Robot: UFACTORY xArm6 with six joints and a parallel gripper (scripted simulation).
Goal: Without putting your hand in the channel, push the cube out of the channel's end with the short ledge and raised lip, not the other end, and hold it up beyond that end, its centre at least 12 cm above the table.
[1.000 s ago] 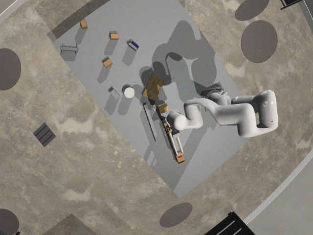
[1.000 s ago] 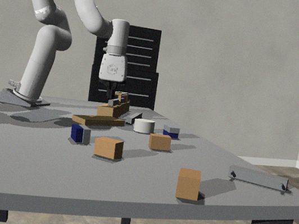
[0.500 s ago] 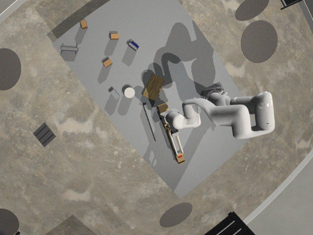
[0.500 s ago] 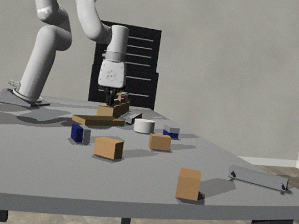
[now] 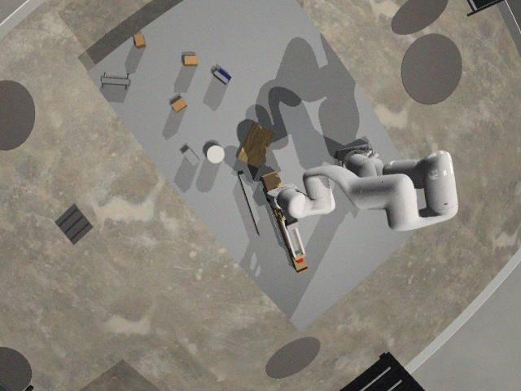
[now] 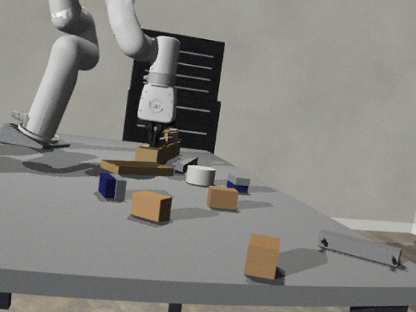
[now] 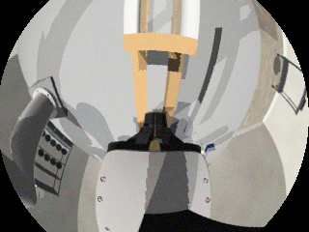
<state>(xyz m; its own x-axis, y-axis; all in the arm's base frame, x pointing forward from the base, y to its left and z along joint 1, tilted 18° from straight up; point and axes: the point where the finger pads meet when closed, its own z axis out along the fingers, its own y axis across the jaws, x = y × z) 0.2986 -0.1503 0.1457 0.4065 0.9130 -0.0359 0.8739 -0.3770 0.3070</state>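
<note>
My gripper is now 120 mm short of the red cube, 260 mm to the right of it and 10 mm above it. The rest, counted from my hand: wooden slab (70 mm behind, 170 mm to the right, 60 mm below); then blue-and-grey block (160 mm behind, 450 mm to the right, 50 mm below); then channel (80 mm ahead, 160 mm to the left, 10 mm below).
</note>
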